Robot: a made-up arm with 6 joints.
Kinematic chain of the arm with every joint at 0, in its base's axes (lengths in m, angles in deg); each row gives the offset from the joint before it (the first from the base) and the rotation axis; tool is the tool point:
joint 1: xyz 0 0 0.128 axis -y
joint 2: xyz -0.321 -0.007 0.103 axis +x
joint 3: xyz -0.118 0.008 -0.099 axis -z
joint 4: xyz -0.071 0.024 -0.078 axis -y
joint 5: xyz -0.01 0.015 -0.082 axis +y
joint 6: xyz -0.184 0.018 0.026 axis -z
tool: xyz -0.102 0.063 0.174
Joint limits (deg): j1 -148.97..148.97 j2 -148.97..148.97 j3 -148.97..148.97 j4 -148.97..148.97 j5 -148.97..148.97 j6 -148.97..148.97
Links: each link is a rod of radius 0.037 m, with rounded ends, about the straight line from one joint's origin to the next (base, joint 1, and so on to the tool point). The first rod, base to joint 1, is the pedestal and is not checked.
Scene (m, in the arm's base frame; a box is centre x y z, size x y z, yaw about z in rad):
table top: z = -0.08
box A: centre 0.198 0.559 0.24 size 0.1 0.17 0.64 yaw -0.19
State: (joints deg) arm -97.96 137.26 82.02 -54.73 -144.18 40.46
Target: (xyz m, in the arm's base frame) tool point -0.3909 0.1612 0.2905
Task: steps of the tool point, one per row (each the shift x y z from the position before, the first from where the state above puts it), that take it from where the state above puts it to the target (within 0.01 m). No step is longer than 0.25 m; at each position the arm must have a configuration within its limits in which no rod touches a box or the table.
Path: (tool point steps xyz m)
1: -0.1263 0.1100 0.1820
2: -0.1899 0.0945 0.1271
3: -0.2244 0.0781 0.0495
4: -0.2253 0.0627 -0.0377
5: 0.0029 0.0904 -0.1146
6: -0.0443 0.0607 -0.1234
7: -0.0847 0.0215 -0.1116
8: -0.1100 -0.0190 -0.0817
9: -0.1160 -0.0532 -0.0409
10: -0.1035 -0.0755 0.0013
11: 0.0002 -0.0820 0.0472
12: 0.0416 -0.0788 0.0309
13: 0.0749 -0.0616 0.0136

